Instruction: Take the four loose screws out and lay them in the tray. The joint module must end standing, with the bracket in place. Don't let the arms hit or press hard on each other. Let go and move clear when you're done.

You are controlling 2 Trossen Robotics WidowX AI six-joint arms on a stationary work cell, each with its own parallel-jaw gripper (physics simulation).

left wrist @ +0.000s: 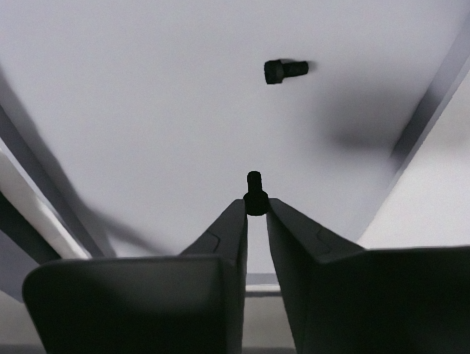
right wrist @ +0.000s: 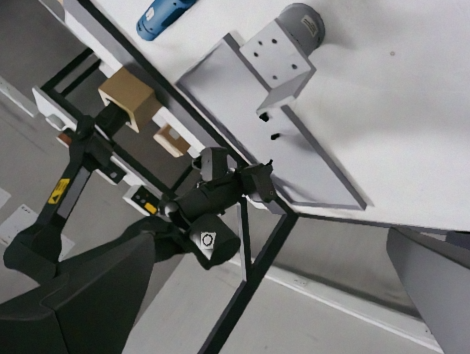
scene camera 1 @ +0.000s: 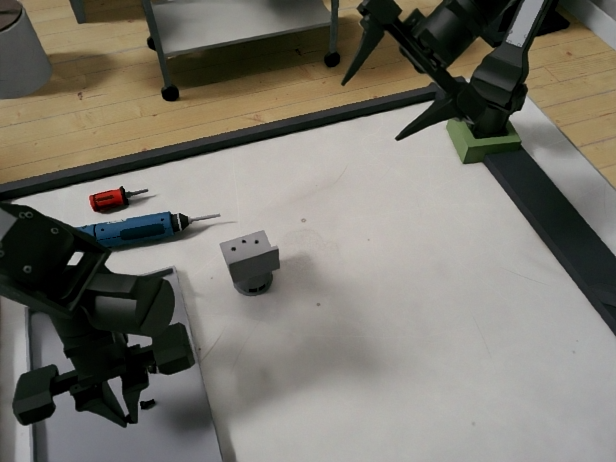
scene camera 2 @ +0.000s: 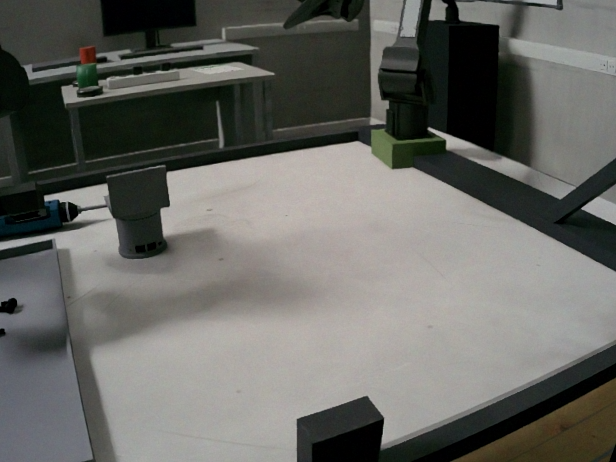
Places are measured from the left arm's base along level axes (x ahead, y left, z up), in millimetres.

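Where they show: left gripper, between the fingertips: (left wrist: 255, 208) (right wrist: 270, 167) (scene camera 1: 130, 422); right gripper, between the fingertips: (right wrist: 269, 241) (scene camera 1: 369, 113) (scene camera 2: 255, 6); left arm's base, origin of its link: (right wrist: 119, 111); right arm's base, origin of its link: (scene camera 1: 485, 125) (scene camera 2: 408, 134).
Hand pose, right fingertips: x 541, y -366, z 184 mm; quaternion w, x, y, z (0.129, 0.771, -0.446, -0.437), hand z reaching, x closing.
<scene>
Each offset is from my right fingertips to the top centre of the thing. "*": to the spot under its first point.
The grey joint module @[dy +72, dx -151, dz -217 mm] (scene camera 1: 255, 284) (scene camera 2: 141, 234) (right wrist: 303, 24) stands upright with the bracket (scene camera 1: 254, 262) (scene camera 2: 139, 192) (right wrist: 272, 57) on top; open holes show in its plate. My left gripper (scene camera 1: 129, 422) (left wrist: 255, 208) (right wrist: 270, 167) is shut on a black screw @[dy +1, dx -406, dz -221 mm] (left wrist: 255, 185), held above the tray @[dy +27, dx -416, dz -265 mm] (scene camera 1: 175, 440) (scene camera 2: 30, 380) (left wrist: 125, 125) (right wrist: 310, 182). One screw @[dy +23, dx -379, dz -266 mm] (left wrist: 285, 71) (scene camera 1: 148, 404) lies in the tray in the left wrist view; dark screws @[* dy +53, dx -349, dz -267 mm] (scene camera 2: 8, 305) (right wrist: 264, 117) also show there in other views. My right gripper (scene camera 1: 370, 111) (right wrist: 269, 241) is open and empty, high above the table's far right corner.
A blue electric driver @[dy +255, dx -215, dz -240 mm] (scene camera 1: 145, 230) (scene camera 2: 37, 220) (right wrist: 162, 17) and a red screwdriver @[dy +347, dx -206, dz -251 mm] (scene camera 1: 107, 200) lie behind the tray and the module. A dark frame (scene camera 1: 225, 140) (scene camera 2: 500, 195) edges the table. A green block @[dy -9, dx +355, dz -238 mm] (scene camera 1: 492, 147) (scene camera 2: 407, 152) sits under the right arm's base.
</scene>
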